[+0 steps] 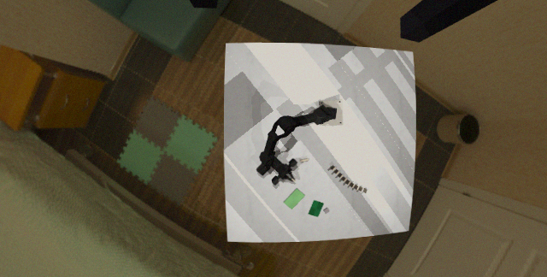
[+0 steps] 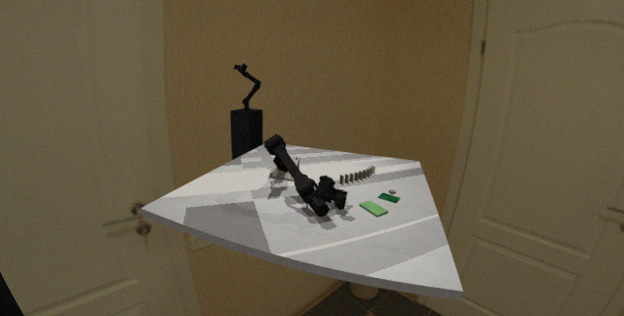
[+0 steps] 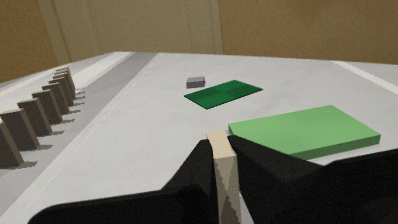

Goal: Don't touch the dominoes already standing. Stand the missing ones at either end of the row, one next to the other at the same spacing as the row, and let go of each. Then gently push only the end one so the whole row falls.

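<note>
Now: gripper tip 13 cm short of the light green flat pad, 2 cm to the right of it and 7 cm above it. The rest, counted from my gripper tip: metal piece (20 cm ahead, 24 cm to the left, 7 cm below); then dark green pad (19 cm ahead, 17 cm to the left, 7 cm below).
</note>
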